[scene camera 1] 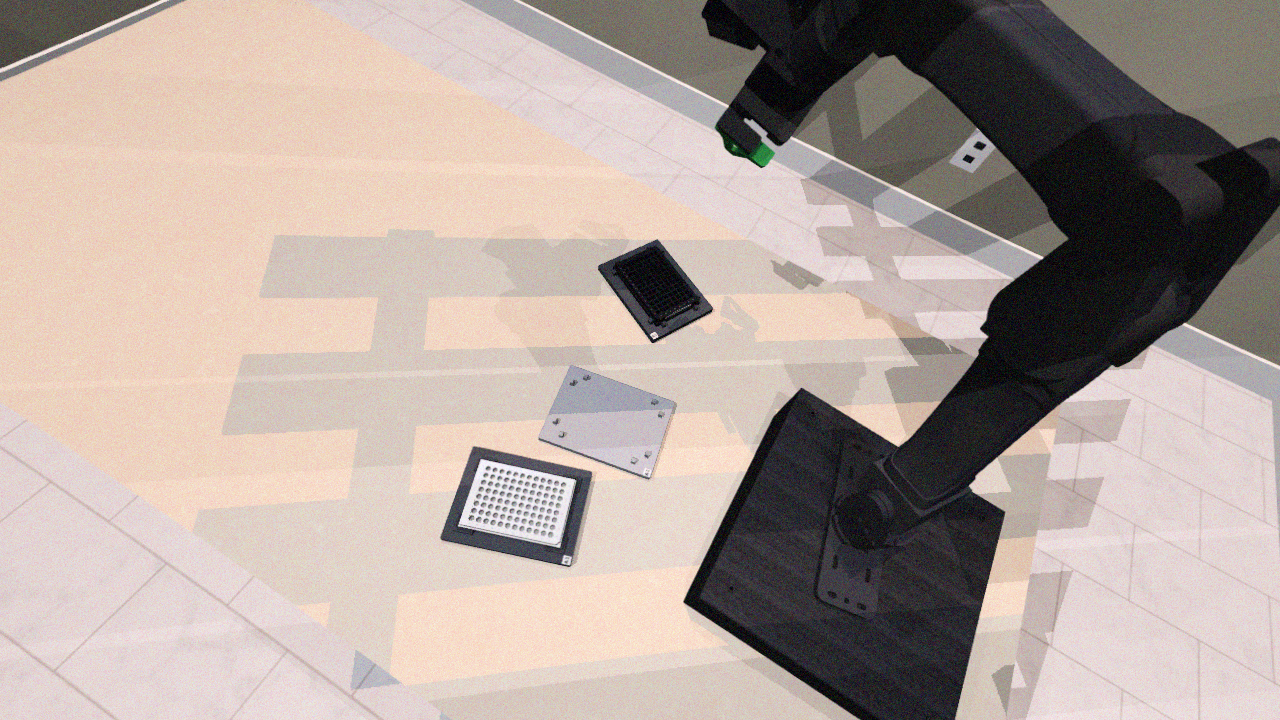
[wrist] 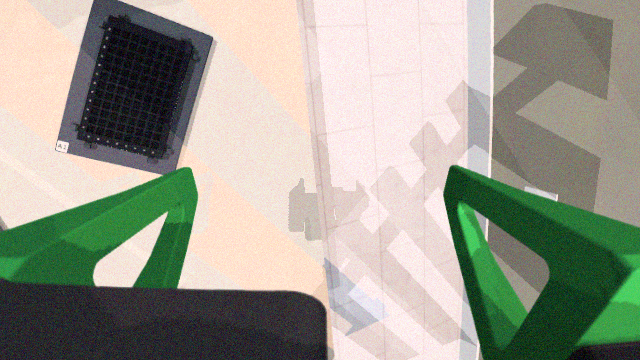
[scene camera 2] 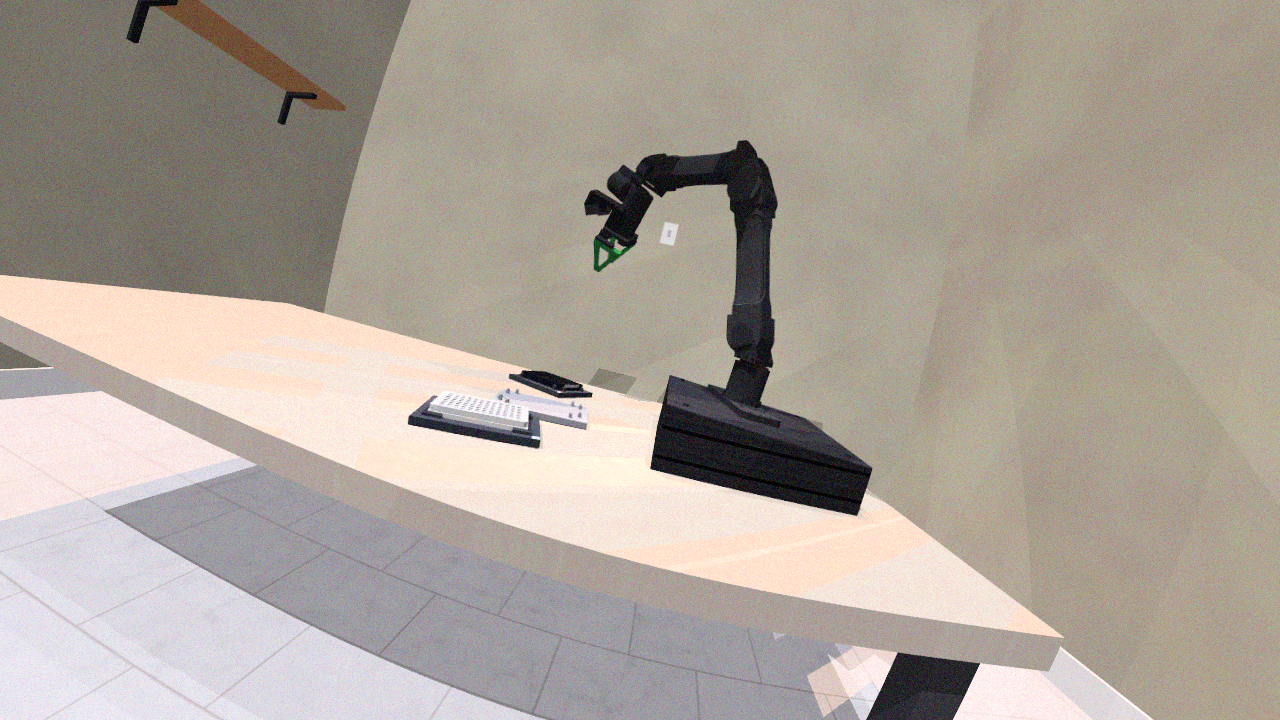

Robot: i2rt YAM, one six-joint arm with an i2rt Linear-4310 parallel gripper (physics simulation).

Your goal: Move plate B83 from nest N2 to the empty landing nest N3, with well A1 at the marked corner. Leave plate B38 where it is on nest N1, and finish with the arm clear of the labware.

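A black well plate [scene camera 1: 657,283] [scene camera 2: 550,380] [wrist: 137,90] sits on a dark nest [scene camera 1: 629,295] [wrist: 77,100] with a white A1 corner label. A white well plate [scene camera 1: 519,503] [scene camera 2: 478,409] sits on another dark nest [scene camera 1: 505,544] [scene camera 2: 483,433]. The light grey nest [scene camera 1: 608,420] [scene camera 2: 559,412] between them is empty, with small posts and a white corner label. The plate and nest numbers are not legible, so I cannot tell which plate is B83. My gripper [scene camera 1: 745,152] [scene camera 2: 614,259] [wrist: 320,180] is open and empty, high above the table, off the black plate's nest towards the wall.
The arm stands on a black base block [scene camera 1: 760,555] [scene camera 2: 751,461] at the nests' right in both scene views. The table [scene camera 1: 134,223] [scene camera 2: 295,402] ends near the black plate's nest; tiled floor [wrist: 350,75] and the wall lie beyond that edge.
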